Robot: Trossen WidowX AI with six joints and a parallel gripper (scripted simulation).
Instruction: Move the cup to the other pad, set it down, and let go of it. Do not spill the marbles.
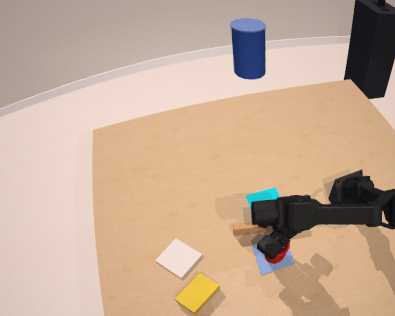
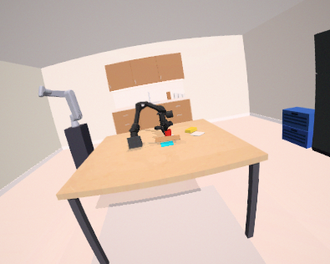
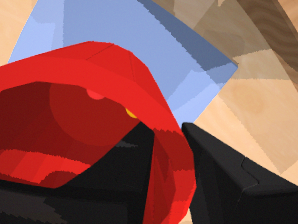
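Now: the pale blue pad 3 cm ahead of my gripper tip, 2 cm to the left of it and 5 cm below it. Round my gripper tip: red cup (3 cm ahead, 2 cm to the left); cyan pad (17 cm to the right, 5 cm below); wooden bar (1 cm ahead, 8 cm to the right, 3 cm below).
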